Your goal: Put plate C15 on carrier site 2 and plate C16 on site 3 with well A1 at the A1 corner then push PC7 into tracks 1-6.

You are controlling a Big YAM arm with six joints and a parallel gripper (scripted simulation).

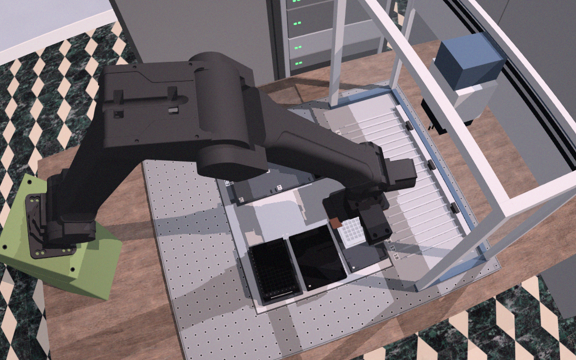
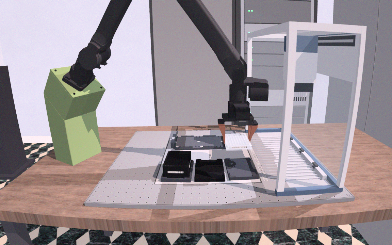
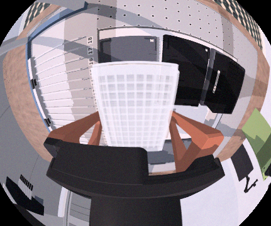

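The dark carrier PC7 lies 7 cm behind my hand, 23 cm to the left of it and 8 cm below it. The rest, counted from my hand: nest S2: 10 cm behind, 3 cm to the right, 9 cm below; white 96-well plate C15: right at my hand; nest S3: 1 cm ahead, 3 cm to the right, 9 cm below.
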